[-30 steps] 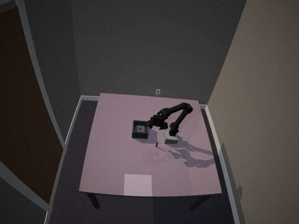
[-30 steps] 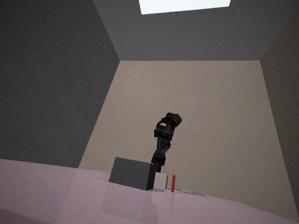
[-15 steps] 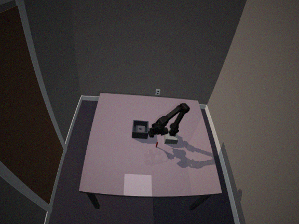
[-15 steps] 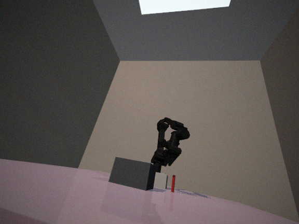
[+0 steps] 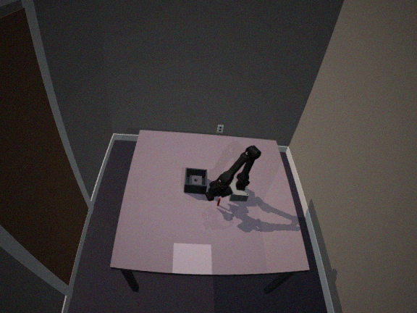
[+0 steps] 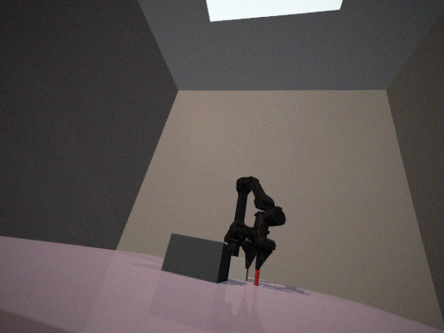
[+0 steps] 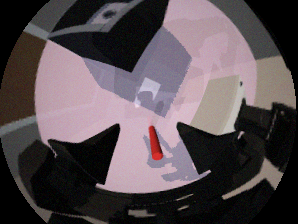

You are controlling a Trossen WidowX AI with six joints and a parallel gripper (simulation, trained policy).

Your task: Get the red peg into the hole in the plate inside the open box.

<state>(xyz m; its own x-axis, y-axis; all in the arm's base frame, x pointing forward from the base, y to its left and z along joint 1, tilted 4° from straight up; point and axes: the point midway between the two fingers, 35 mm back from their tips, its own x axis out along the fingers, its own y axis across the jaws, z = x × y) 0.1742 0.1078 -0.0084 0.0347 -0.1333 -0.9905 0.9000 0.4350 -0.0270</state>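
My gripper tip is now 2 cm past the red peg, 2 cm to the right of it and 1 cm above it. The rest, counted from my gripper tip: dark box (15 cm ahead, 15 cm to the right, 2 cm below).
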